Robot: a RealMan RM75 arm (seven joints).
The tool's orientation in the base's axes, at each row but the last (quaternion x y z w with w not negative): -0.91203 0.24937 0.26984 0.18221; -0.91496 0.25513 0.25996 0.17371; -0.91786 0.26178 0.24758 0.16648; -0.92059 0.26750 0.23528 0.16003; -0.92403 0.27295 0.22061 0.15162
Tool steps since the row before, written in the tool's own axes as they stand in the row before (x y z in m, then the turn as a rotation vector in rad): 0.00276 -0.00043 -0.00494 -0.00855 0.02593 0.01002; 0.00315 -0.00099 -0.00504 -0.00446 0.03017 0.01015; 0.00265 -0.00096 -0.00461 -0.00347 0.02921 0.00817; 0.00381 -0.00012 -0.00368 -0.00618 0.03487 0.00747; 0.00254 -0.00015 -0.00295 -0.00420 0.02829 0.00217
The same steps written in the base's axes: 0.00424 -0.00294 0.00237 -0.02461 -0.01326 -0.00804; 0.00482 -0.00266 0.00246 -0.02402 -0.01817 -0.01124; 0.00420 -0.00229 0.00252 -0.02201 -0.01865 -0.00998; 0.00419 -0.00304 0.00113 -0.02701 -0.02237 -0.00894; 0.00296 -0.00217 0.00131 -0.02003 -0.02007 -0.00432
